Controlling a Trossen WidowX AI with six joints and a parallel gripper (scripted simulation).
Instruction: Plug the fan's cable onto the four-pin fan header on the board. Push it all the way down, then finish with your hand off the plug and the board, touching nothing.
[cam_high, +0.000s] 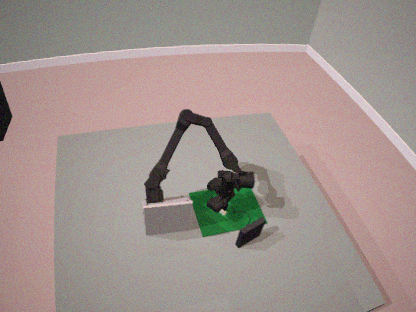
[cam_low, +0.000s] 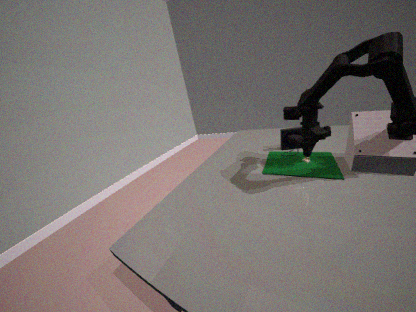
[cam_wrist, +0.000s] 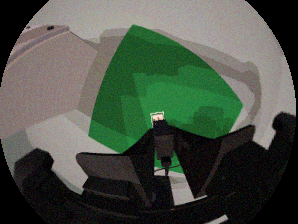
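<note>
Now: the fan plug 1 cm above my gripper tip. Also, from my gripper tip: green board: 6 cm below, 3 cm ahead, 2 cm to the left; then dark fan: 15 cm to the right, 8 cm ahead, 2 cm above; then fan header: 4 cm below.
</note>
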